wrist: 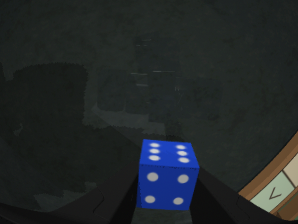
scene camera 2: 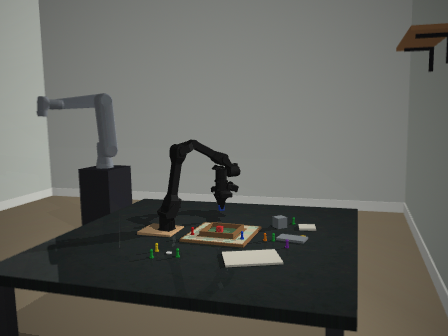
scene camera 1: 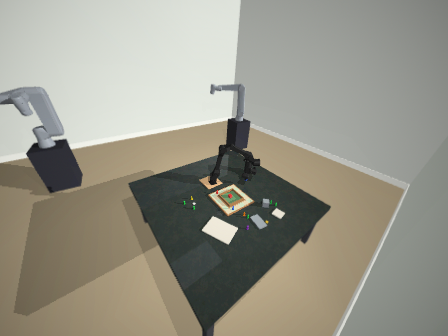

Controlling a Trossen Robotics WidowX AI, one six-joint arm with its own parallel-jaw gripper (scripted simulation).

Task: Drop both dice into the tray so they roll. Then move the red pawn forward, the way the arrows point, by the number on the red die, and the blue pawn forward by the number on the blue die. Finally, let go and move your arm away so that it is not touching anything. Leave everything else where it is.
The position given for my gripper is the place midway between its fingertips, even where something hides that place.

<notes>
In view: my gripper (wrist: 164, 171) and a cream sheet (scene camera 2: 252, 257).
The wrist view does not show the cream sheet: it is out of frame.
</notes>
